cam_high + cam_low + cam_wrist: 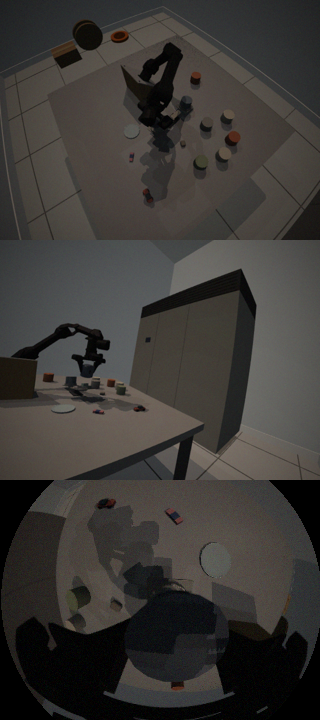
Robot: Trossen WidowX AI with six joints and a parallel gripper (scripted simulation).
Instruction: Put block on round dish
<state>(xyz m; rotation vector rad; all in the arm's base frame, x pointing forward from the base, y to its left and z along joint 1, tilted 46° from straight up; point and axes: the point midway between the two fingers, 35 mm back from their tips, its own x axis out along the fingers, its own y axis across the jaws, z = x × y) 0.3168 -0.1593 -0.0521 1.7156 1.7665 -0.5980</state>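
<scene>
Now: the cup 2 cm to the right of my gripper tip and 1 cm above it. The rest, counted from my gripper tip: balance: 15 cm below, 13 cm to the left, 1 cm behind; balance beam: 13 cm to the left, 13 cm below, 1 cm behind; teal block: 8 cm below, 1 cm to the left.
</scene>
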